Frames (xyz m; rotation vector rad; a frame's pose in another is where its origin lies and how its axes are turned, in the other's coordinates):
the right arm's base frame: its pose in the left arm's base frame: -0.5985 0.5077 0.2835 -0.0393 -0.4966 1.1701
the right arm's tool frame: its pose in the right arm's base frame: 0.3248 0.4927 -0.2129 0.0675 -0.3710 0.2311
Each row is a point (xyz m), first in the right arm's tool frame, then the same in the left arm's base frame.
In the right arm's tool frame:
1: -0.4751 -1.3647 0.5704
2: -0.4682 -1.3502 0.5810
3: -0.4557 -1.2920 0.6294
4: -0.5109 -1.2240 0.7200
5: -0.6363 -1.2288 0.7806
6: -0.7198 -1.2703 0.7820
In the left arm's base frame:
1: 0.2285 0.0967 0.6703
2: 0.2106 0.0989 0.6773
3: 0.1379 0.0920 0.7006
4: 0.0443 0.0083 0.7119
5: 0.0336 -0.1279 0.6845
6: 0.0765 -0.2034 0.6505

